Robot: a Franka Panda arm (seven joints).
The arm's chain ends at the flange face. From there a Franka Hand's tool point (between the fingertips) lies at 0.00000 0.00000 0.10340 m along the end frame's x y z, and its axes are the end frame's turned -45 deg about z.
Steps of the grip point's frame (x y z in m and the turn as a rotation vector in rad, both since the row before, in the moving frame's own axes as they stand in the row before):
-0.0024, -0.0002, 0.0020, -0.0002, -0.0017, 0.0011
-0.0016, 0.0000, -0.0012, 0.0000, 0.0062, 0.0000
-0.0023, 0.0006, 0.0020, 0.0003, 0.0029, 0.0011
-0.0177, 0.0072, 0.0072, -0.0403, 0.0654, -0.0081
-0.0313, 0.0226, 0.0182, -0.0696, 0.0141, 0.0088
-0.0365, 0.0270, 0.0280, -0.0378, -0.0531, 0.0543
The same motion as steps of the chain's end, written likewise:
-0.0017, 0.0014, 0.0020, -0.0013, -0.0011, 0.0011
-0.0016, 0.0016, -0.0012, 0.0044, 0.0044, 0.0000
-0.0014, 0.0023, 0.0020, 0.0023, 0.0018, 0.0011
-0.0151, 0.0195, 0.0075, 0.0177, 0.0747, -0.0081
-0.0122, 0.0340, 0.0185, -0.0392, 0.0592, 0.0088
-0.0054, 0.0383, 0.0282, -0.0643, -0.0108, 0.0543

